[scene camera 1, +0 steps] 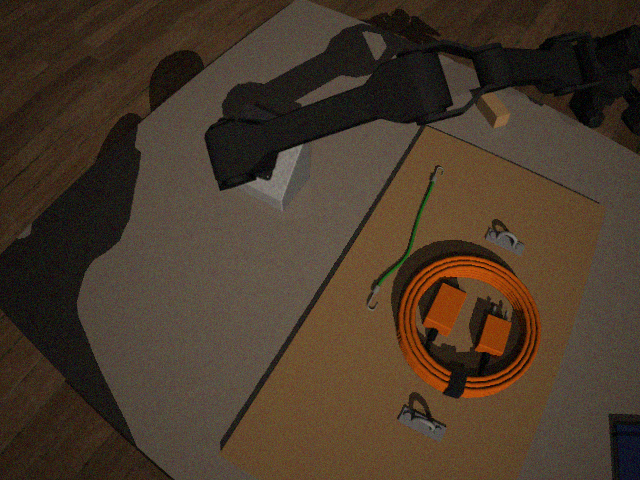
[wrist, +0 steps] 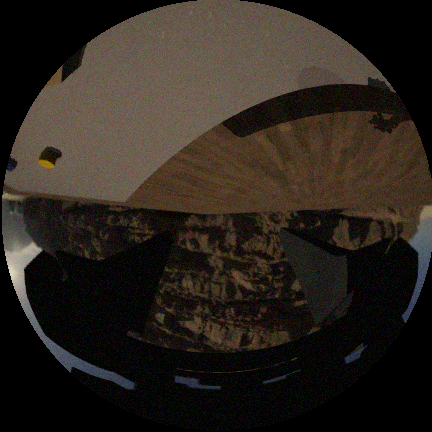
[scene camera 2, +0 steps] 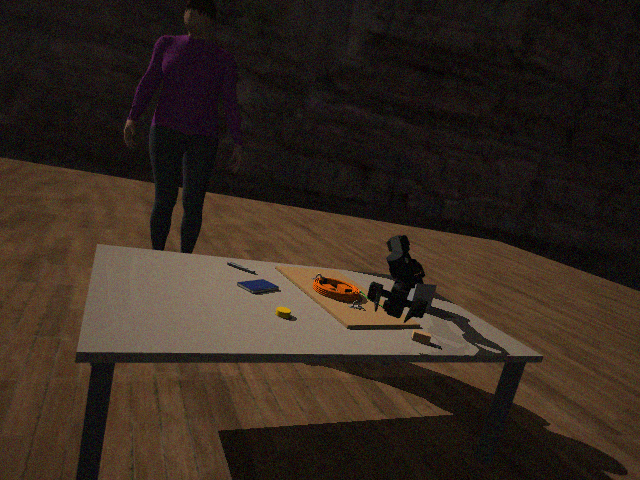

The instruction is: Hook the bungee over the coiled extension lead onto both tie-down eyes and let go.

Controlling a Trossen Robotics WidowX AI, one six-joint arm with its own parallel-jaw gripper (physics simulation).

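Frame: origin at the arm's base, x right, y ahead, z up, level; centimetres.
Seen in the pictures: gripper, fingertip midpoint: (wrist: 226, 234) (scene camera 2: 390, 316); arm's base, link origin: (scene camera 1: 257, 154) (scene camera 2: 418, 290).
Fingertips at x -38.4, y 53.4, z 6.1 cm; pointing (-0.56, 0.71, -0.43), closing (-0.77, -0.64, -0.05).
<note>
Pixels of each thing's top centre, then the offset from my fingertips to it. Level surfaces: height alone.
- green bungee, top centre: (scene camera 1: 407, 229) dx +37.8, dy -28.8, dz -10.6 cm
- tan board, surface height: dz -11.3 cm
- orange coiled lead, top centre: (scene camera 1: 472, 320) (scene camera 2: 337, 285) dx +48.3, dy -15.4, dz -8.2 cm
- wooden block, top centre: (scene camera 1: 494, 103) (scene camera 2: 422, 332) dx +6.0, dy -24.0, dz -9.5 cm
- yellow disc, top centre: (wrist: 45, 163) (scene camera 2: 283, 309) dx +29.2, dy +19.4, dz -10.6 cm
- blue notebook, top centre: (scene camera 2: 258, 284) dx +54.5, dy +17.2, dz -11.3 cm
- pen, top centre: (scene camera 2: 241, 266) dx +76.4, dy +15.5, dz -11.3 cm
The green bungee (scene camera 1: 412, 242) (scene camera 2: 363, 295) lies loose on the tan board (scene camera 1: 310, 387) (scene camera 2: 361, 321), to the left of the orange coiled lead (scene camera 1: 408, 330) (scene camera 2: 336, 295) in scene camera 1. Its metal hooks, one at each end, are apart from both eyes. One tie-down eye (scene camera 1: 505, 239) (scene camera 2: 356, 305) stands above the coil in that view, the other tie-down eye (scene camera 1: 421, 423) (scene camera 2: 319, 277) below it. My gripper (scene camera 2: 391, 314) (wrist: 226, 234) is open and empty, raised beyond the board's end near the small wooden block. The bungee does not show in the wrist view.
A wooden block (scene camera 1: 493, 111) (scene camera 2: 421, 337) lies off the board's end. A yellow disc (scene camera 2: 283, 312) (wrist: 47, 162), a blue notebook (scene camera 1: 628, 444) (scene camera 2: 257, 285) and a pen (scene camera 2: 241, 267) lie on the table. A pale block (scene camera 1: 289, 178) sits under the arm. A person (scene camera 2: 193, 93) stands behind the table.
</note>
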